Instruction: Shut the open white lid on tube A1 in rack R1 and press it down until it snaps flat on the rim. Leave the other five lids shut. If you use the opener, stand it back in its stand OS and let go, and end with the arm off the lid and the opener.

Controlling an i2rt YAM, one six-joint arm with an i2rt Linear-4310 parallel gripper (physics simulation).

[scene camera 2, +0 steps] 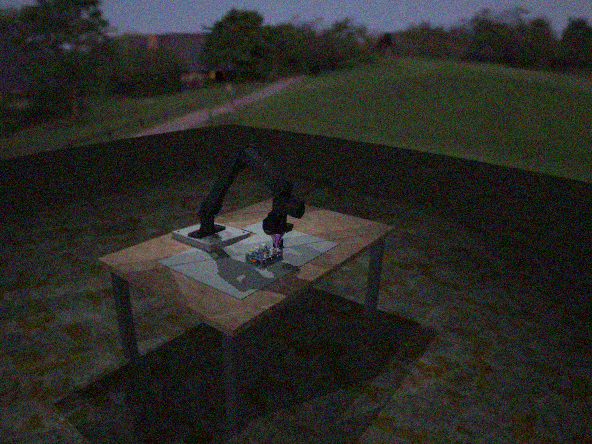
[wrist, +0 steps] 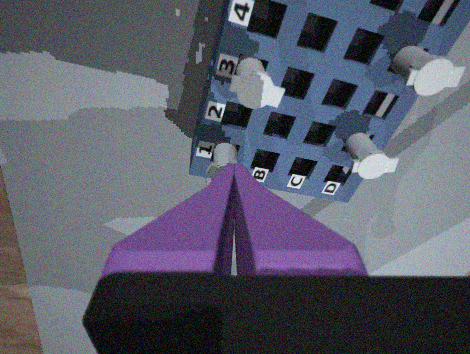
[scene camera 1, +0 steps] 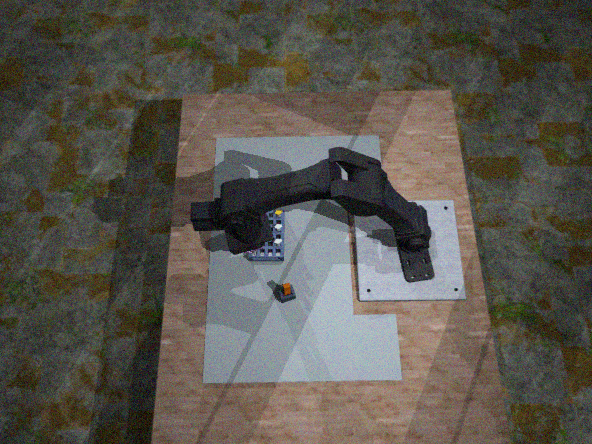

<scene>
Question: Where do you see a grey mat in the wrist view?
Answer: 106, 106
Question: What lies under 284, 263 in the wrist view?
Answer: My gripper.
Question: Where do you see a grey mat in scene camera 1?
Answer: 251, 336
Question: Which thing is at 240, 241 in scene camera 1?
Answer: My gripper.
</scene>
